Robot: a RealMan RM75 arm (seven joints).
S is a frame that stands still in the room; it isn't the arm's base.
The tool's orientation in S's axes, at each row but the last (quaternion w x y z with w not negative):
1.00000, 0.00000, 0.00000, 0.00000
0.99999, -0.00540, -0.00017, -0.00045
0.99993, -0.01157, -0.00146, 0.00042
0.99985, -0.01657, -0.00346, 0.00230
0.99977, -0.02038, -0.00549, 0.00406
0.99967, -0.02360, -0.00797, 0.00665
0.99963, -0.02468, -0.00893, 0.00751
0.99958, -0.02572, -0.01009, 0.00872
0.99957, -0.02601, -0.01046, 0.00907
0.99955, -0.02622, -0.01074, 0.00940
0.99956, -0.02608, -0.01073, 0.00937
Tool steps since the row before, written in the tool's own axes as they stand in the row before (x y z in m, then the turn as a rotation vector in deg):
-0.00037, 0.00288, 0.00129, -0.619, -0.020, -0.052
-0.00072, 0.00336, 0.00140, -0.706, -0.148, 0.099
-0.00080, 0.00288, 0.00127, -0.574, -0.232, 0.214
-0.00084, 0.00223, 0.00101, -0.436, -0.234, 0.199
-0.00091, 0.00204, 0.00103, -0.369, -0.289, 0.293
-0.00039, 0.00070, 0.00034, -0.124, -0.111, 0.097
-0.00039, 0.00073, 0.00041, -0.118, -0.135, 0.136
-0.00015, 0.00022, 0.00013, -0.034, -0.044, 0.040
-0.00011, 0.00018, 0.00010, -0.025, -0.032, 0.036
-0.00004, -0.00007, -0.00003, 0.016, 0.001, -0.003
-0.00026, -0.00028, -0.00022, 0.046, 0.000, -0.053
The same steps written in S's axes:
-0.00037, 0.00288, 0.00129, -0.619, -0.020, -0.052
-0.00072, 0.00338, 0.00136, -0.706, -0.146, 0.100
-0.00081, 0.00291, 0.00120, -0.574, -0.227, 0.218
-0.00086, 0.00226, 0.00093, -0.436, -0.229, 0.204
-0.00094, 0.00207, 0.00094, -0.370, -0.280, 0.301
-0.00040, 0.00071, 0.00030, -0.124, -0.108, 0.100
-0.00041, 0.00074, 0.00037, -0.118, -0.130, 0.140
-0.00016, 0.00022, 0.00012, -0.034, -0.042, 0.042
-0.00012, 0.00018, 0.00009, -0.025, -0.031, 0.037
-0.00004, -0.00007, -0.00003, 0.016, 0.001, -0.003
-0.00025, -0.00030, -0.00021, 0.047, -0.002, -0.052

